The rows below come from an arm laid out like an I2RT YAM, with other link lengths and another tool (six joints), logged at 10 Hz.
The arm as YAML. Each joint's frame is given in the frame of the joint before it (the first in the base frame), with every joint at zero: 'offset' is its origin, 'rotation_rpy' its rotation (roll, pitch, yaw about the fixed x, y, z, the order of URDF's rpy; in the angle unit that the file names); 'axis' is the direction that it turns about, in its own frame. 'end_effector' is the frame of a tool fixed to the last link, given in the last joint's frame.
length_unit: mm
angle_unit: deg
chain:
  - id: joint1
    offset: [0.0, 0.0, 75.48]
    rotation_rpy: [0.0, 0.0, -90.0]
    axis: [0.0, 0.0, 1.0]
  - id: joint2
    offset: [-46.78, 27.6, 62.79]
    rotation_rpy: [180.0, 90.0, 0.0]
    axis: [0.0, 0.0, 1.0]
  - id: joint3
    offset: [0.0, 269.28, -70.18]
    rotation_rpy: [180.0, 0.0, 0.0]
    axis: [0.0, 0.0, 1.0]
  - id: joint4
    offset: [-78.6, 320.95, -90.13]
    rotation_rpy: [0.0, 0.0, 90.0]
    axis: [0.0, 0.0, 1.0]
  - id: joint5
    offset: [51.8, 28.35, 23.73]
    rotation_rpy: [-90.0, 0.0, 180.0]
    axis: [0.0, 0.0, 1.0]
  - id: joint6
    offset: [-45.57, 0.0, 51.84]
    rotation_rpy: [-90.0, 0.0, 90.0]
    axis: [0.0, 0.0, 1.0]
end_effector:
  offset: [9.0, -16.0, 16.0]
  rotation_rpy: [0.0, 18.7, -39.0]
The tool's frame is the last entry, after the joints.
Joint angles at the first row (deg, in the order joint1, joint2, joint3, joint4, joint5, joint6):
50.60, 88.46, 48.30, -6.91, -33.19, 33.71
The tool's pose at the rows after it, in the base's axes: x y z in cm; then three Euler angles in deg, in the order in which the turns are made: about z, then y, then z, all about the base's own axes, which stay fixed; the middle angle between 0 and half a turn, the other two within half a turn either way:
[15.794 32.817 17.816 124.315 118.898 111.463]
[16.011 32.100 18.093 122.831 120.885 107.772]
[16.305 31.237 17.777 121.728 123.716 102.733]
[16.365 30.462 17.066 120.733 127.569 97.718]
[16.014 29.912 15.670 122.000 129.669 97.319]
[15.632 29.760 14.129 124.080 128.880 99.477]
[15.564 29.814 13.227 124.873 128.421 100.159]
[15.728 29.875 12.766 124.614 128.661 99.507]
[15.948 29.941 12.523 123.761 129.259 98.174]
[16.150 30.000 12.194 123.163 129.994 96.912]
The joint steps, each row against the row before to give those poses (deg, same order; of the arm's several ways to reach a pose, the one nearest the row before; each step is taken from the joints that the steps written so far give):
-0.48, -2.28, -0.50, -1.04, 1.59, -0.09
-0.59, -2.02, -1.00, -0.86, 3.33, 0.07
-0.67, -1.61, -1.55, -0.50, 4.69, 0.85
-0.12, -0.95, -1.49, -0.93, 5.51, 0.84
0.07, 0.47, -1.84, 0.29, 1.52, 0.36
0.02, 1.49, -1.81, 2.71, -1.79, 0.44
0.04, 1.34, -0.67, 1.94, -0.67, 0.38
-0.07, 0.88, -0.10, 1.03, 0.51, 0.13
-0.02, 0.56, 0.11, 0.59, 1.18, 0.04
0.00, 0.72, 0.12, 0.50, 1.22, 0.15

